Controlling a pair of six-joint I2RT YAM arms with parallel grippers.
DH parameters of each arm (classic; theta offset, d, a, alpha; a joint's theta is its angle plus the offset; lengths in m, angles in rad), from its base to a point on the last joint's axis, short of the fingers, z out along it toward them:
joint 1: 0 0.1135 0.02 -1.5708
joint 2: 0 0 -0.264 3.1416
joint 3: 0.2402 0 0.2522 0
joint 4: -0.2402 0 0.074 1.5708
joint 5: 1.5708 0 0 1.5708
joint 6: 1.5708 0.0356 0 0
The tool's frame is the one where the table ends.
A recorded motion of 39 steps. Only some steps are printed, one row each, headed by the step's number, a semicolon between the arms.
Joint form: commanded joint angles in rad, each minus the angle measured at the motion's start. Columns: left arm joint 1, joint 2, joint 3, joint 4, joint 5, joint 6; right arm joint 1, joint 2, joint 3, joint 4, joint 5, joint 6.
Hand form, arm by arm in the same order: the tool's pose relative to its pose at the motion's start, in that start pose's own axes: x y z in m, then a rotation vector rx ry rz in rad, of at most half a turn. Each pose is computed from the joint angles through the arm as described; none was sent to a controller.
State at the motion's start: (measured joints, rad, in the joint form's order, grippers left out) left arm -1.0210 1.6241 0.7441 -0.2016 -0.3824 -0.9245; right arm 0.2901 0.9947 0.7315 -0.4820 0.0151 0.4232
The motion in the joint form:
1: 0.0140 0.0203 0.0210 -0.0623 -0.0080 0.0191; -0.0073 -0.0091 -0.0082 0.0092 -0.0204 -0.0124
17: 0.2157 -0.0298 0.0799 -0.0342 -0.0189 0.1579; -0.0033 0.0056 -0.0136 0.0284 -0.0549 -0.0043
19: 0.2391 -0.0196 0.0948 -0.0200 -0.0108 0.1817; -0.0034 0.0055 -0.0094 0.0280 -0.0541 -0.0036
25: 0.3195 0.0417 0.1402 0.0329 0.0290 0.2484; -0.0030 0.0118 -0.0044 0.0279 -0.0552 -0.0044
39: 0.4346 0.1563 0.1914 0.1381 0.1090 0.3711; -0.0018 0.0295 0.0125 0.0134 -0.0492 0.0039
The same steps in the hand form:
1: -0.0012 0.0035 0.0038 -0.0576 0.0264 0.0307; 0.0006 -0.0012 -0.0007 -0.0178 -0.0031 -0.0074
17: -0.0647 0.0278 0.0034 -0.0856 -0.0940 -0.0434; 0.0017 0.0007 0.0035 -0.0517 0.0130 -0.0022
19: -0.0727 0.0293 0.0060 -0.0824 -0.1045 -0.0445; 0.0005 0.0011 0.0028 -0.0524 0.0091 -0.0015
25: -0.0954 0.0376 0.0226 -0.0799 -0.1164 -0.0523; -0.0005 0.0018 0.0034 -0.0531 0.0110 -0.0025
39: -0.1215 0.0567 0.0555 -0.0657 -0.1187 -0.0292; -0.0030 0.0029 0.0048 -0.0421 0.0230 0.0052

